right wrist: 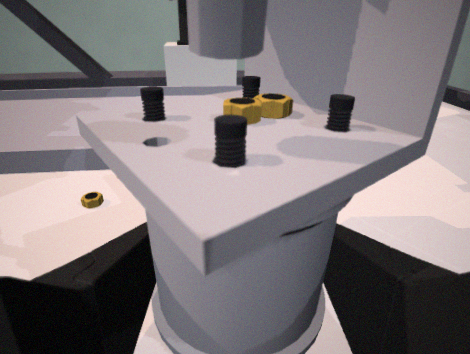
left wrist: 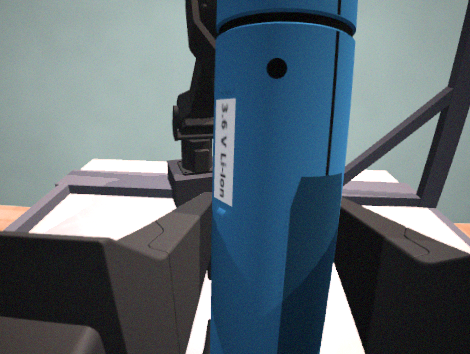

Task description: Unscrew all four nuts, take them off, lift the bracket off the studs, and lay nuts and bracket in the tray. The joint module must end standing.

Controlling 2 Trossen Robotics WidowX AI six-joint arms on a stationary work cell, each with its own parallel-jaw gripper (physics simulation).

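Places are measured from the left arm's base along level axes (x left, y back, z up), in millimetres.
Where they show: left gripper, fingertip midpoint: (left wrist: 270, 205); right arm's base at its link origin: (left wrist: 197, 167).
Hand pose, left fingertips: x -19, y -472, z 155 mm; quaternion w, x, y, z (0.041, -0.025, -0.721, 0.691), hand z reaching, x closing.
After its pixels a point has its place.
My left gripper (left wrist: 270, 205) @(x -19, y -472, z 155 mm) is shut on the upright blue power screwdriver (left wrist: 280, 135) @(x -14, y -445, z 189 mm). Its grey socket (right wrist: 227, 30) @(x -17, y -435, z 25 mm) hangs above the bracket in the right wrist view. The grey angle bracket (right wrist: 200, 200) @(x -23, y -449, z 2 mm) lies on the joint module (right wrist: 240, 280) @(x -14, y -439, z -27 mm), with four bare black studs (right wrist: 153, 105) @(x -33, y -406, z 6 mm) (right wrist: 230, 142) @(x -17, y -438, z 6 mm) (right wrist: 340, 114) @(x 14, y -420, z 6 mm) (right wrist: 251, 84) @(x -2, y -390, z 8 mm) standing up through it. Two yellow nuts (right wrist: 242, 111) @(x -10, y -414, z 6 mm) (right wrist: 275, 106) @(x 0, y -408, z 5 mm) lie side by side on the bracket near the rear stud. Another yellow nut (right wrist: 92, 200) @(x -78, y -343, z -60 mm) lies on the white surface at left. My right gripper (right wrist: 237, 229) @(x -7, y -397, z -45 mm) is shut on the upright module. I cannot make out the tray.
A black robot arm (left wrist: 197, 107) @(x 30, y -802, z 126 mm) stands on its mount behind the screwdriver. Dark frame rails (left wrist: 120, 181) @(x 193, y -911, z -44 mm) and a slanted brace (left wrist: 400, 134) @(x -327, y -851, z 83 mm) border the white work surface. A white block (right wrist: 200, 66) @(x -2, y -50, z -27 mm) and another slanted brace (right wrist: 65, 42) @(x -186, y -19, z 5 mm) stand behind the bracket.
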